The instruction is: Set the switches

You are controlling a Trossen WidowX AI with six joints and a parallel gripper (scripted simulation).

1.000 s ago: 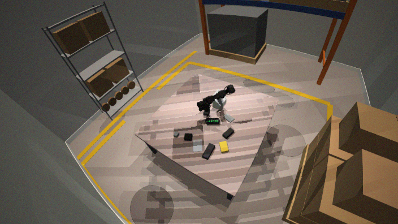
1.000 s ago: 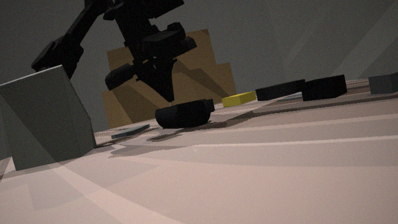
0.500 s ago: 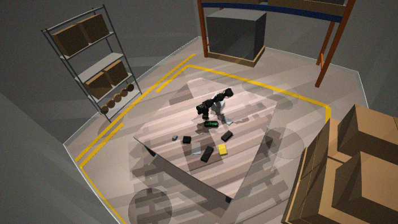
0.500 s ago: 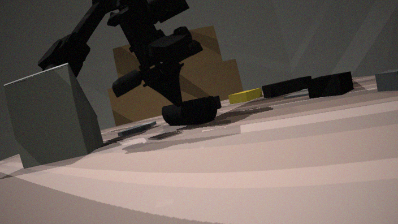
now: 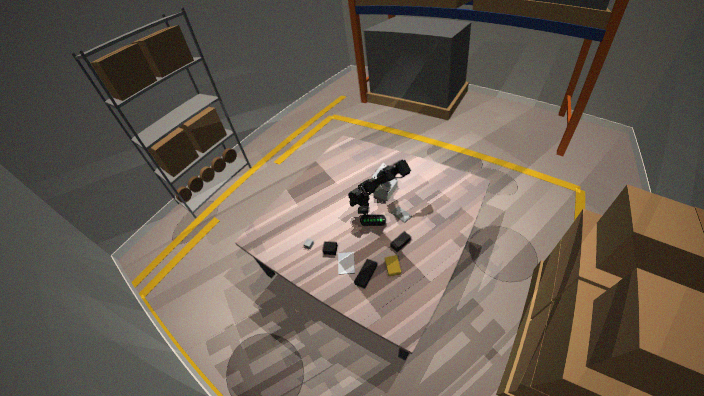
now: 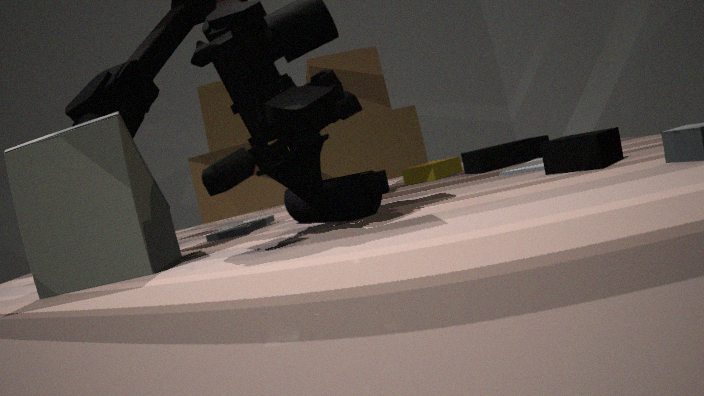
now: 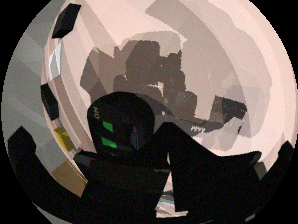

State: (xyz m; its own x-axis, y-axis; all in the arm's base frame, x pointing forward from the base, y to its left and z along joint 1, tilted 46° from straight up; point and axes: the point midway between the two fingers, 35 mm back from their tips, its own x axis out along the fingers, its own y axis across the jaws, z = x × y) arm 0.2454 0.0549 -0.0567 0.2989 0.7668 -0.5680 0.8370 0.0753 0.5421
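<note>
The flat grey plate is 12 cm behind my gripper tip, 20 cm to the left of it and 2 cm below it. Round my gripper tip: white plate (34 cm ahead, 7 cm to the left, 2 cm below); then small black block (30 cm ahead, 6 cm to the right); then small grey piece (34 cm ahead, 20 cm to the right, 1 cm below).
</note>
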